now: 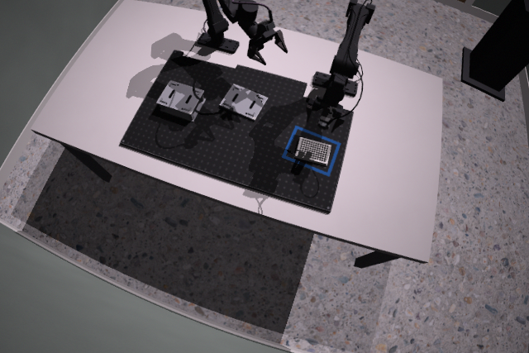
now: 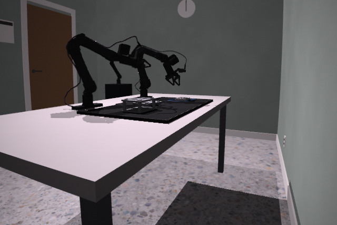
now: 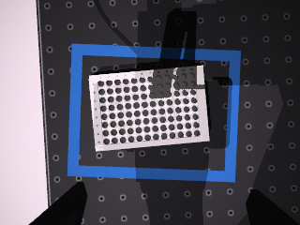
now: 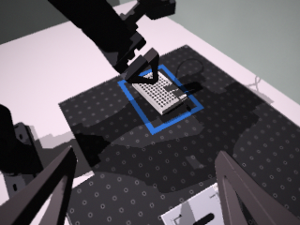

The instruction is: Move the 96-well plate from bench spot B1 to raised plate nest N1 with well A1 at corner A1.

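My left gripper is now 11 cm above the 96-well plate, 5 cm short of it and 1 cm to the right of it. The rest, counted from my left hand: grey plate nest (56 cm to the right, 7 cm ahead, 6 cm below).
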